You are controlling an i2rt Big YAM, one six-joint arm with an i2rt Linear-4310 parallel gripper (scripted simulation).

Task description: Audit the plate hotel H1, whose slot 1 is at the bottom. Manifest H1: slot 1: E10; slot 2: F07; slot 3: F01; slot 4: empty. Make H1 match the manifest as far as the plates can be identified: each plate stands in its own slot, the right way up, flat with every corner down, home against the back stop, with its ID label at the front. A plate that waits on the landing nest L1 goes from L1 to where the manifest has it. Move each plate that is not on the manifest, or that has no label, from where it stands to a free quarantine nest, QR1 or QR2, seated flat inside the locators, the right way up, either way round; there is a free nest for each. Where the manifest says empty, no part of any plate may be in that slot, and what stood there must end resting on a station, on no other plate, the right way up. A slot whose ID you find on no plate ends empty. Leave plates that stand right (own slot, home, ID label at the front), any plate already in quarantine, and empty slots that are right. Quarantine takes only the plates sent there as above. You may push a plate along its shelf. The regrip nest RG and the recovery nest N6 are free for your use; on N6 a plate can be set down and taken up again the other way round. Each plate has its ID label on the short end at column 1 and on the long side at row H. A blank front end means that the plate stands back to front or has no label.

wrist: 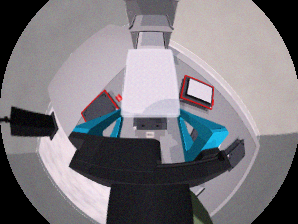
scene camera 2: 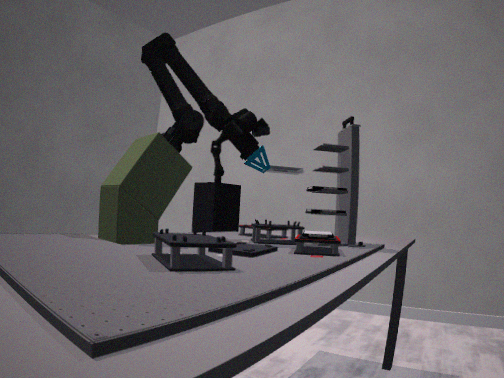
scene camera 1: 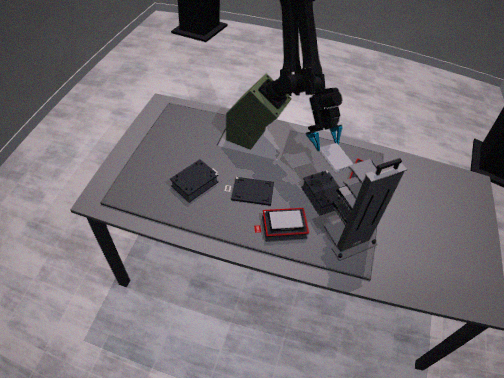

Labels:
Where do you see a white-topped plate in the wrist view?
At 150, 90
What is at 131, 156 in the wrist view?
My gripper.

